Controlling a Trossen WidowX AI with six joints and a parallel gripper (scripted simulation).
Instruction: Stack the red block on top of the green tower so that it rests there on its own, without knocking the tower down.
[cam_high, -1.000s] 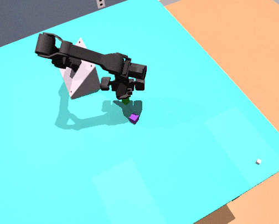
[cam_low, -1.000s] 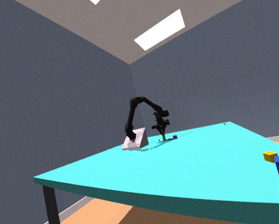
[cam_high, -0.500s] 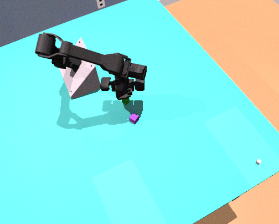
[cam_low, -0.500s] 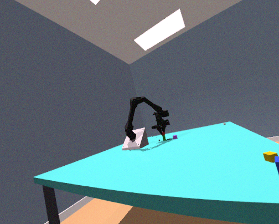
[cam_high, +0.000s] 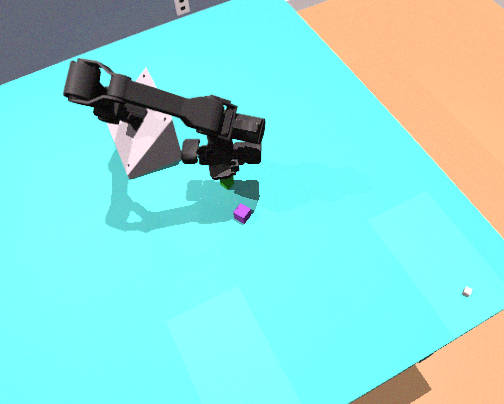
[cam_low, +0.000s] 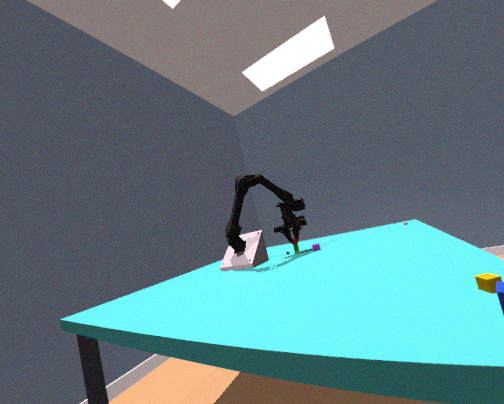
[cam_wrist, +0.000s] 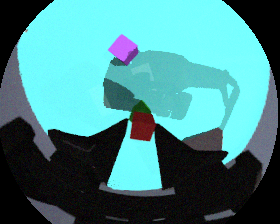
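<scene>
The red block is 1 cm above my gripper tip. Round my gripper tip: yellow block: 65 cm to the right, 48 cm ahead, 5 cm below; then purple block: 11 cm ahead, 4 cm below, 2 cm to the right.
</scene>
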